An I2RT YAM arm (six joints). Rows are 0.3 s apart.
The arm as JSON. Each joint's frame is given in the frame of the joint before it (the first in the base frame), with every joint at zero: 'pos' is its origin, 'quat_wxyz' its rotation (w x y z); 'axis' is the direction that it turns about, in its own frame. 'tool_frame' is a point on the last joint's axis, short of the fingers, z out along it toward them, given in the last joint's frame.
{
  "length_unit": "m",
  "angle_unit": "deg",
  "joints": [
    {
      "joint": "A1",
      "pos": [
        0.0,
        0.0,
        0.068
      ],
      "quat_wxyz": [
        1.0,
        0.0,
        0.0,
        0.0
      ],
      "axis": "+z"
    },
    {
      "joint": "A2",
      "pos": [
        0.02,
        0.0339,
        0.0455
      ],
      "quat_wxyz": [
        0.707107,
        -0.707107,
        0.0,
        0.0
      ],
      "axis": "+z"
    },
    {
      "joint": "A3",
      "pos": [
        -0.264,
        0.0,
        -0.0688
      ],
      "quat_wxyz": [
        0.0,
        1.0,
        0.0,
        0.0
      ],
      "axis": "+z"
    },
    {
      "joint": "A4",
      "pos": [
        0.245,
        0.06,
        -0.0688
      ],
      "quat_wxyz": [
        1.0,
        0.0,
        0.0,
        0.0
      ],
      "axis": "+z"
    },
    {
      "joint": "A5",
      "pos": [
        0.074,
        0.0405,
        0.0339
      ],
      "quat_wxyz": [
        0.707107,
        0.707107,
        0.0,
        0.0
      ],
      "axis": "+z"
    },
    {
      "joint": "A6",
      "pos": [
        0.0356,
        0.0,
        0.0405
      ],
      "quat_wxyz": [
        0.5,
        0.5,
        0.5,
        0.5
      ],
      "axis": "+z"
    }
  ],
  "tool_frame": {
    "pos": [
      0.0,
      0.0,
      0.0
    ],
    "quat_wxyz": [
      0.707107,
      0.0,
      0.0,
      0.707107
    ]
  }
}
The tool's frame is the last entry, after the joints.
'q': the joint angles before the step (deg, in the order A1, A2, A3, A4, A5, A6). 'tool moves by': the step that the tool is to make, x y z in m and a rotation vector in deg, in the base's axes. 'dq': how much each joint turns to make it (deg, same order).
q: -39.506 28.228 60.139 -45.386 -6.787 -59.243
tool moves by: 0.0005 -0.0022 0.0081 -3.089 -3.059 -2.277
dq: 0.084 0.008 0.005 4.331 2.401 0.031
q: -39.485 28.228 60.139 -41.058 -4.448 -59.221
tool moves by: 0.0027 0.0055 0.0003 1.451 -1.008 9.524
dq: 0.049 -0.010 0.117 -0.235 -9.634 0.226
